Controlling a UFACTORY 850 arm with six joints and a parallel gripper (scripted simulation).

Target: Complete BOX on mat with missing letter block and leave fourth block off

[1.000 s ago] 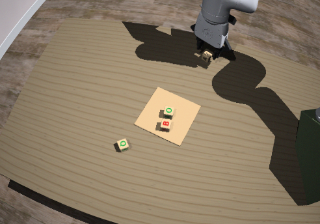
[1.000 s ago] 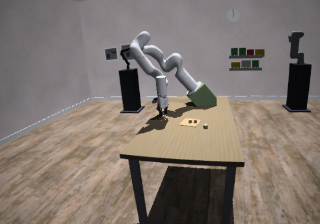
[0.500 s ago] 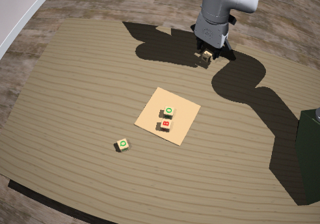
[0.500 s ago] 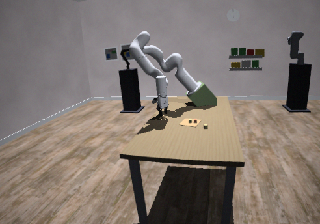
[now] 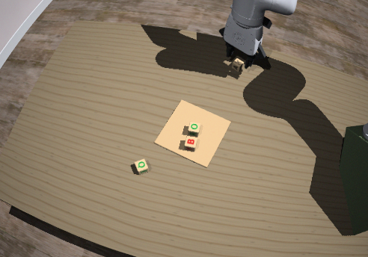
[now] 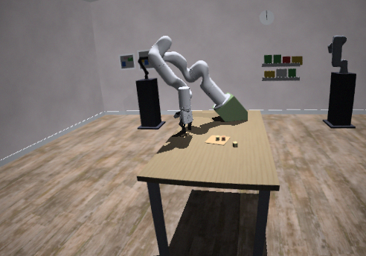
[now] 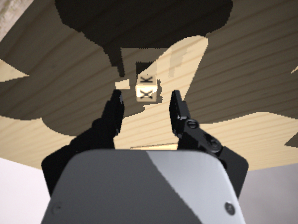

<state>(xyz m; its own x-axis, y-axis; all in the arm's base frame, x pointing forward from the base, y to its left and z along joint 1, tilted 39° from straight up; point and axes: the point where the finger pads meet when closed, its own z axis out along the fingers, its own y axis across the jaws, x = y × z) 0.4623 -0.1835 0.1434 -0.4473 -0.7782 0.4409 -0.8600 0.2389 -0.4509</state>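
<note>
The x block lies 4 cm below my hand. Round my hand: tan mat 8 cm ahead, 24 cm to the left, 5 cm below; then green O block 18 cm ahead, 36 cm to the left, 4 cm below.
</note>
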